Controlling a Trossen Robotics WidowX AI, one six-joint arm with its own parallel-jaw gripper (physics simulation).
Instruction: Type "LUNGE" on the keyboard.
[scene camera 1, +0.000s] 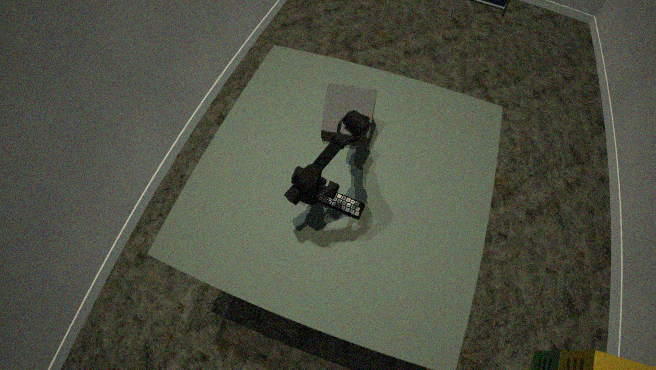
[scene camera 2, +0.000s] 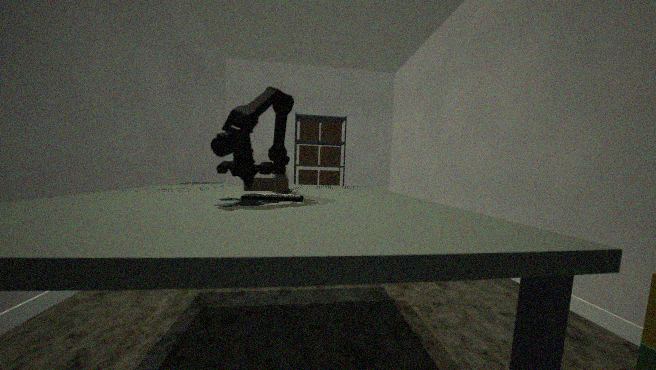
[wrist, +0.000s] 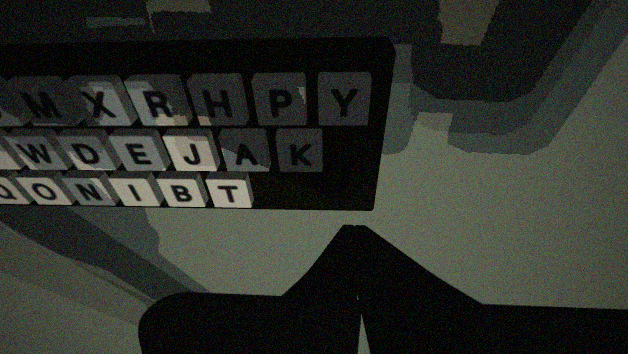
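Seen in the pictures: gripper, fingertip midpoint: (scene camera 1: 320, 184) (scene camera 2: 249, 188) (wrist: 352, 236); arm's base, origin of the base link: (scene camera 2: 279, 170).
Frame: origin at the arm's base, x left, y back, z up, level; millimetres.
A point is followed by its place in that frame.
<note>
A black keyboard (scene camera 1: 358, 216) @[z -92, x 145, y -372 mm] (scene camera 2: 301, 198) @[z -95, x 148, y -366 mm] (wrist: 345, 190) @[z -92, x -48, y -319 mm] with pale square keys lies on the table. In the wrist view the E key (wrist: 137, 154) @[z -87, x 29, y -343 mm] is in the middle row and the N key (wrist: 92, 192) @[z -87, x 58, y -323 mm] is in the row nearest the fingers. The L, U and G keys do not show there. My gripper (scene camera 2: 248, 187) @[z -72, x -50, y -315 mm] (wrist: 352, 236) @[z -72, x -50, y -315 mm] is shut and empty. In the wrist view its fingertips appear just beyond the keyboard's lower edge, near the blank corner to the right of the T key (wrist: 230, 195) @[z -87, x -1, y -321 mm]. In scene camera 1 the arm hides the fingertips and the keyboard's left part.
The pale table (scene camera 1: 425, 200) @[z -104, x 378, y -189 mm] (scene camera 2: 400, 225) @[z -104, x 381, y -675 mm] bears a low box (scene camera 1: 350, 100) @[z 53, x -71, y 53 mm] (scene camera 2: 266, 183) @[z -68, x -51, y -58 mm] beside the arm's base. The arm casts shadows over the keyboard and table. A shelf unit (scene camera 2: 321, 117) with brown boxes stands at the far wall. A yellow object (scene camera 1: 625, 361) shows at the lower right.
</note>
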